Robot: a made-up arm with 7 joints.
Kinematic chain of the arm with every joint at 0, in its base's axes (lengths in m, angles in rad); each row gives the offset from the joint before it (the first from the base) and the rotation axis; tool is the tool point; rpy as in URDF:
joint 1: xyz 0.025 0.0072 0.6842 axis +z
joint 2: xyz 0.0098 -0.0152 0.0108 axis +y
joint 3: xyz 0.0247 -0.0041 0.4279 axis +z
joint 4: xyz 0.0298 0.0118 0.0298 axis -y
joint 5: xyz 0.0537 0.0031 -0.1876 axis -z
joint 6: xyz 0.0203 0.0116 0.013 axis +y
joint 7: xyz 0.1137 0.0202 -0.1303 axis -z
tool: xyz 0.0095 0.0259 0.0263 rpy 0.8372 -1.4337 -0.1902
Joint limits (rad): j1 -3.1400..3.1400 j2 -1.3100..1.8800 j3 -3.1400..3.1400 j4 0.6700..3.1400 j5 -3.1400..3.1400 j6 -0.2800..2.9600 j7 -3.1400..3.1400
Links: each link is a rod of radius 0.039 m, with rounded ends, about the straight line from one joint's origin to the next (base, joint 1, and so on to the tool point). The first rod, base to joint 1, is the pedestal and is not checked.
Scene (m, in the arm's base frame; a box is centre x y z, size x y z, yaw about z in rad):
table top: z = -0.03
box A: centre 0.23 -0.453 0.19 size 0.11 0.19 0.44 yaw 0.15
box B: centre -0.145 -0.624 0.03 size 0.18 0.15 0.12 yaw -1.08
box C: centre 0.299 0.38 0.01 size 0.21 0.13 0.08 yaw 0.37
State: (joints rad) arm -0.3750 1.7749 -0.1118 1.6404 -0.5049 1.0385 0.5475
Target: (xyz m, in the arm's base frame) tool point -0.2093 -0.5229 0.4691
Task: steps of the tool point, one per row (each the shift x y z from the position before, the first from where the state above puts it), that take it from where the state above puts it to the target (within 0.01 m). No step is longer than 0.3 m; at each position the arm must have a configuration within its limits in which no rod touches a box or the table.
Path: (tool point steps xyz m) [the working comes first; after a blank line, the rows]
Joints at the target: -1.4894 1.4339 -0.8721 1.5769 -0.6057 1.1972 0.5890
Straight joint move there: touches box A.

1: 0.1103 -0.1474 0.1138
2: 0.0409 -0.1555 0.1740
3: -0.0375 -0.1247 0.2158
4: -0.2431 -0.0900 -0.1340
5: -0.2723 0.0223 -0.0802
6: -0.2306 0.1257 -0.0204

